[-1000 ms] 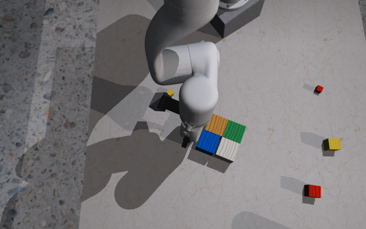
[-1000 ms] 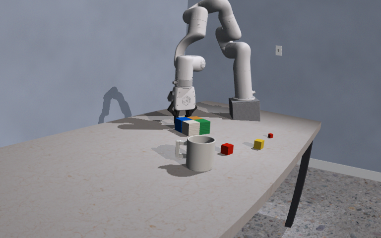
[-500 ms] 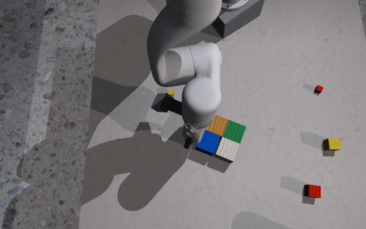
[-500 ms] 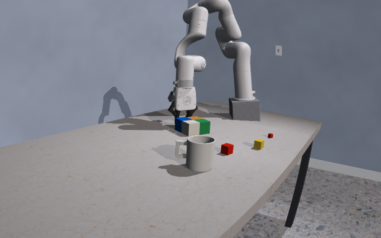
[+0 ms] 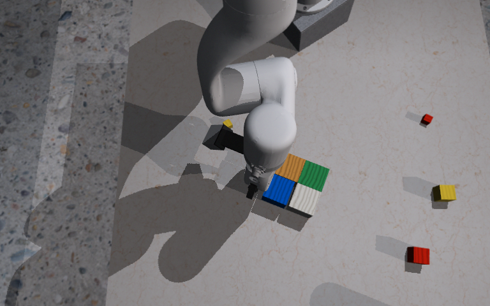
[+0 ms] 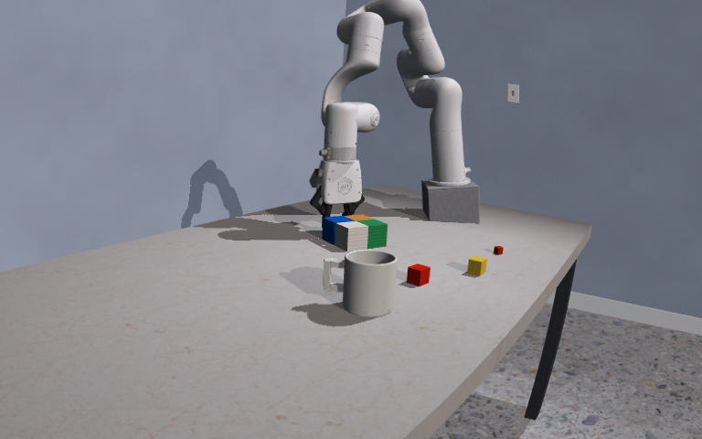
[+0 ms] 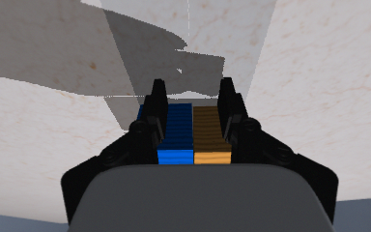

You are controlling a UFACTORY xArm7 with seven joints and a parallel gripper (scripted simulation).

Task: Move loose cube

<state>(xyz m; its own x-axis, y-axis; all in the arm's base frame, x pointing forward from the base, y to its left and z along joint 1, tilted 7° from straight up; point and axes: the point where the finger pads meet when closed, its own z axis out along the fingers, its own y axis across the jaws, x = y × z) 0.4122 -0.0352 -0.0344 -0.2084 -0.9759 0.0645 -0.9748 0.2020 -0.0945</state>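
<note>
My gripper is now 10 cm to the right of the white cube and 5 cm short of it. Also, from my hand: small yellow cube 10 cm behind, 9 cm to the right, 2 cm below; red cube 34 cm to the left, 11 cm ahead, 1 cm below.
</note>
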